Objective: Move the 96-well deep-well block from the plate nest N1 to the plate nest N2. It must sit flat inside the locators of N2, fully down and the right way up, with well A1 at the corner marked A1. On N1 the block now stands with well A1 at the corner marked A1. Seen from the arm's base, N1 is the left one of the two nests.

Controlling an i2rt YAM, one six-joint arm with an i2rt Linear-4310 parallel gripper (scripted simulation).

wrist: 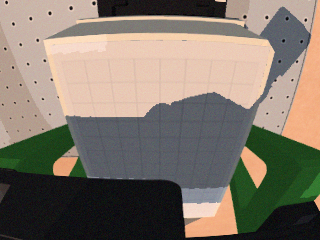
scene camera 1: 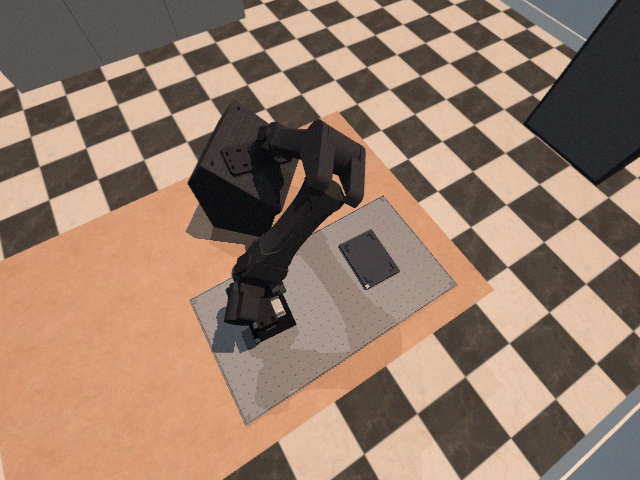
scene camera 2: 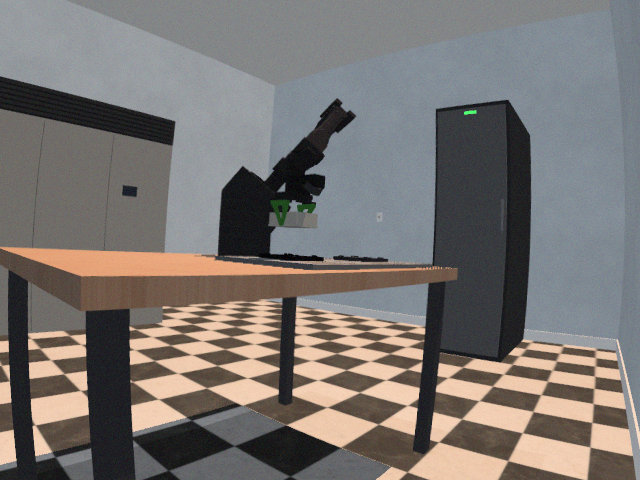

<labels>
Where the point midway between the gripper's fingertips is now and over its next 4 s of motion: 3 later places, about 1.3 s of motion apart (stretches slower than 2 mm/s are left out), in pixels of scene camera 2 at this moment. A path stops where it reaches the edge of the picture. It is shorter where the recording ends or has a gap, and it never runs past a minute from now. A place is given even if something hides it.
My gripper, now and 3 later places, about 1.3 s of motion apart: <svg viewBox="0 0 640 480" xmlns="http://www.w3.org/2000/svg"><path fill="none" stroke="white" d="M292 226L290 238L290 251L290 252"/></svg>
</labels>
